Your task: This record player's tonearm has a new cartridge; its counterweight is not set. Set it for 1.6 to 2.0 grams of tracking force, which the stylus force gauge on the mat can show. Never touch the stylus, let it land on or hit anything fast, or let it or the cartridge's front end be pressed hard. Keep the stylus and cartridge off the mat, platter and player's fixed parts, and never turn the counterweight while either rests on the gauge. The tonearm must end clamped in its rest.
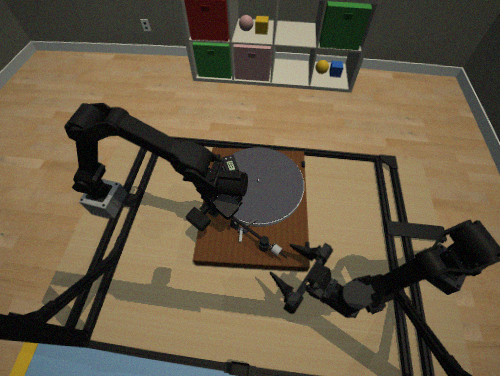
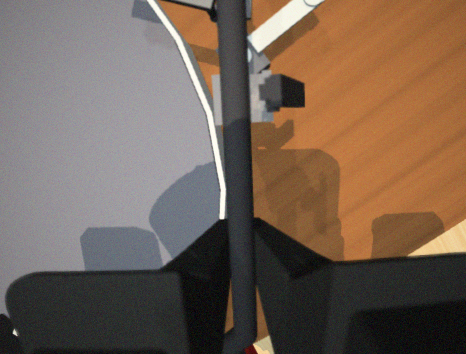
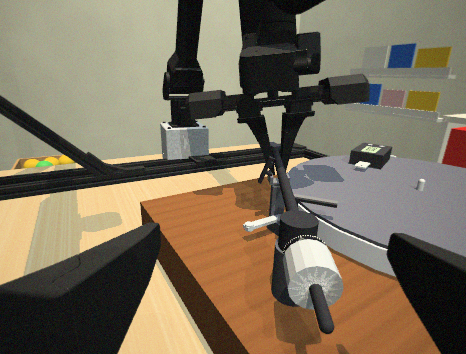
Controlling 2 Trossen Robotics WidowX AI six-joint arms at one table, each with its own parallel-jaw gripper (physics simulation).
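Where they show: left gripper, between the fingertips: [image 2: 239, 228]; right gripper, between the fingertips: [image 1: 280, 258] [image 3: 273, 238]; left arm's base, origin of its link: [image 1: 99, 192] [image 3: 183, 125]; right arm's base, origin of its link: [image 1: 449, 265].
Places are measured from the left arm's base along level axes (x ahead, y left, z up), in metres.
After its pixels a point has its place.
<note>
The dark tonearm [image 1: 252, 232] @[x 0.522, y -0.023, z 0.028 m] [image 2: 235, 75] @[x 0.470, y 0.002, z 0.030 m] [image 3: 287, 185] @[x 0.502, y -0.011, z 0.030 m] passes between the fingertips of my left gripper [image 2: 239, 228] @[x 0.419, y 0.029, z 0.008 m] [image 3: 278, 174] @[x 0.419, y 0.029, z 0.008 m], which is shut on its tube. The tube runs above the grey arm rest [image 2: 218, 102] @[x 0.466, y 0.011, z 0.025 m]; whether its clamp is fastened I cannot tell. The cartridge and stylus are hidden. The pale counterweight [image 1: 276, 249] @[x 0.598, y -0.058, z 0.035 m] [image 3: 307, 265] @[x 0.605, y -0.063, z 0.035 m] sits on the tonearm's rear end. My right gripper [image 1: 281, 260] @[x 0.612, y -0.086, z 0.057 m] [image 3: 273, 238] @[x 0.612, y -0.086, z 0.057 m] is open and empty, with the counterweight close in front of its spread fingertips. The force gauge [image 1: 230, 164] @[x 0.391, y 0.198, z 0.020 m] [image 3: 371, 154] @[x 0.412, y 0.176, z 0.019 m] stands on the mat; its digits are unreadable.
The platter with its grey mat [image 1: 280, 195] @[x 0.574, y 0.133, z 0.000 m] [image 2: 100, 125] @[x 0.485, y 0.065, z 0.000 m] [image 3: 380, 200] @[x 0.502, y 0.100, z 0.000 m] lies beside the tonearm on the wooden plinth [image 1: 215, 252] @[x 0.427, y -0.088, z -0.026 m] [image 3: 200, 225] @[x 0.449, y -0.074, z -0.026 m]. A white lever [image 1: 240, 235] @[x 0.486, y -0.025, z -0.009 m] [image 2: 282, 25] @[x 0.486, y -0.024, z -0.010 m] [image 3: 260, 223] @[x 0.491, y -0.029, z -0.010 m] sticks out near the tonearm. Black frame rails [image 1: 345, 154] @[x 0.779, y 0.420, z -0.073 m] surround the table.
</note>
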